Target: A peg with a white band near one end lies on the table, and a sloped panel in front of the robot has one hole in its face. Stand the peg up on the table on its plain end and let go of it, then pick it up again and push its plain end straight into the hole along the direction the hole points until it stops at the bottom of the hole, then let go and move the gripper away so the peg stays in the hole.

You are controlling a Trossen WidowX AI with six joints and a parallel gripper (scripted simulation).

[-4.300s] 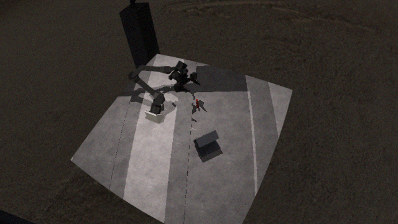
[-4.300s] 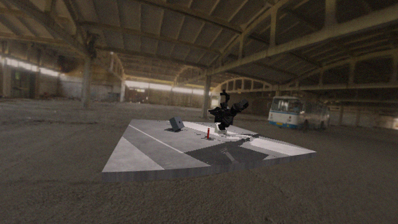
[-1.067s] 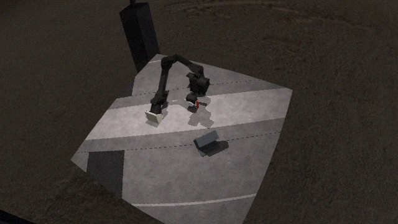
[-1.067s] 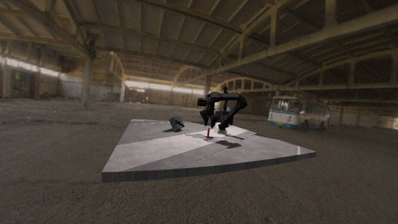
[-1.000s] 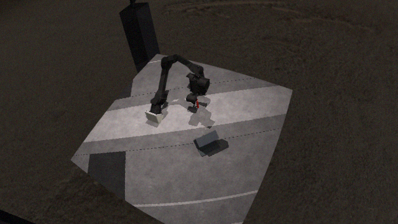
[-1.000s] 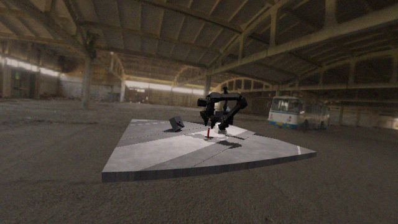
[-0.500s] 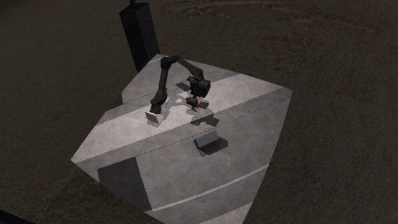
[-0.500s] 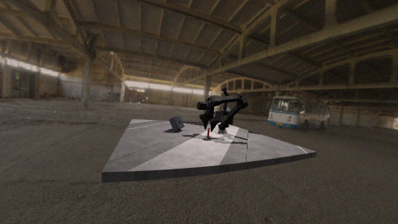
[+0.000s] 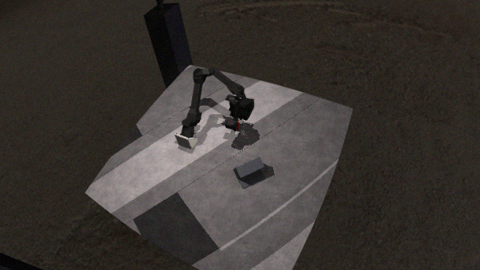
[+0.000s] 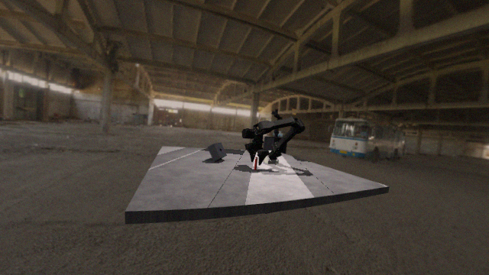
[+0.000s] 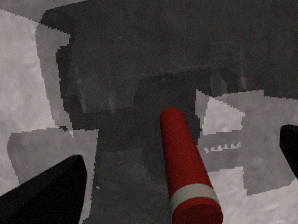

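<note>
Right now the red peg is 20 mm above my gripper tip. Round my gripper tip: sloped panel (170 mm ahead, 270 mm to the right, 30 mm above).
</note>
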